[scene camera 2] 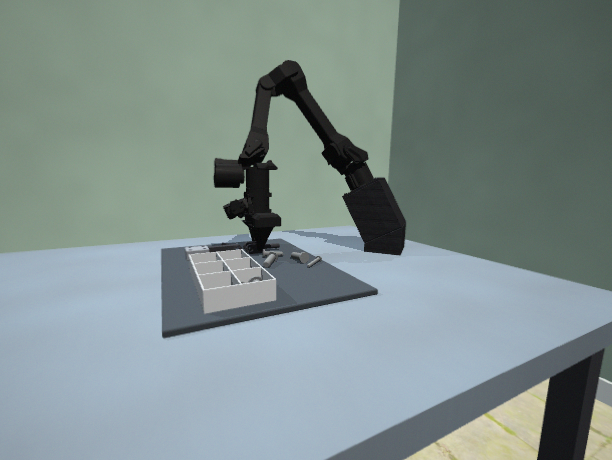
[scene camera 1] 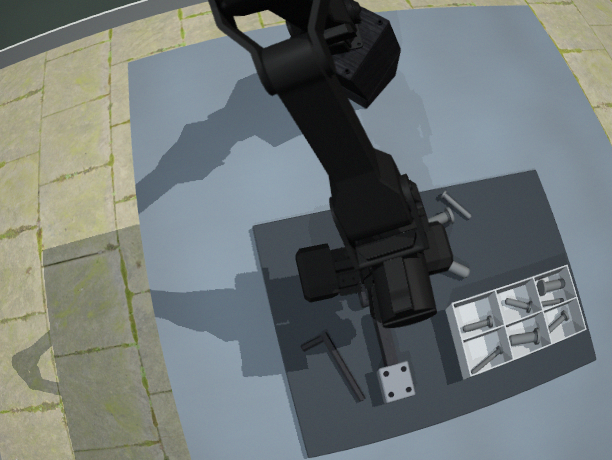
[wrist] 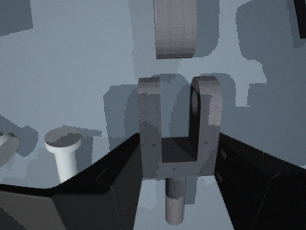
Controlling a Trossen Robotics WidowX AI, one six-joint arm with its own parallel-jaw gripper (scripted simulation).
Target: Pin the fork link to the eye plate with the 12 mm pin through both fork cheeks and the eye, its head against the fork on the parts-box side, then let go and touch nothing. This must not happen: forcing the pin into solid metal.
In view: my gripper (scene camera 1: 368,281), a white parts box (scene camera 1: 478,345), a dark fork link (wrist: 177,157) and a dark L-shaped bar (scene camera 1: 324,337).
The white parts box shows as well in scene camera 2 (scene camera 2: 235,294). My gripper is seen too in scene camera 2 (scene camera 2: 258,249) and in the wrist view (wrist: 175,139). The wrist view does not show the white parts box: it is out of frame.
